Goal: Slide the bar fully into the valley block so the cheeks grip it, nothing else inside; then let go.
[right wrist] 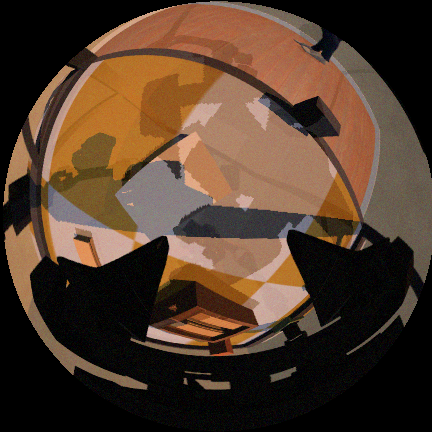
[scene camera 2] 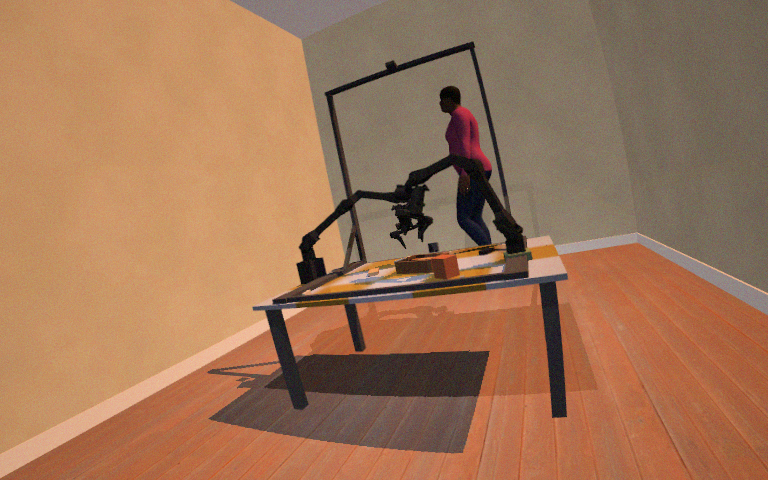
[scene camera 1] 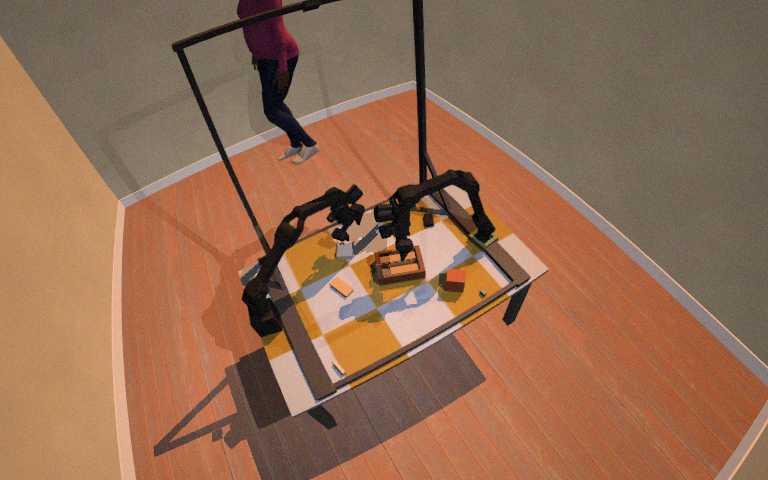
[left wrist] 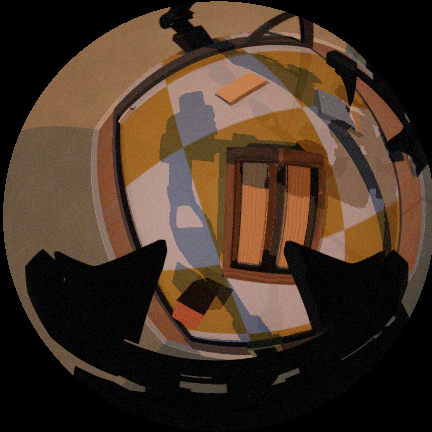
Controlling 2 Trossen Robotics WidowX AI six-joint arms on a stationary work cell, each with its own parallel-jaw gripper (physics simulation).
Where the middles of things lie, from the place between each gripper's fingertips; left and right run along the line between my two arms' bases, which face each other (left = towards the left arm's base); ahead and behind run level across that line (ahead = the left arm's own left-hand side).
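The bar [left wrist: 243, 85] is 7 cm below my right hand, 20 cm ahead of it and 14 cm to the right of it.
Measured from my left hand, the bar is 25 cm to the right, 5 cm behind and 14 cm below. So, going by its middle, the bar is nearer to my right hand than to my left hand.
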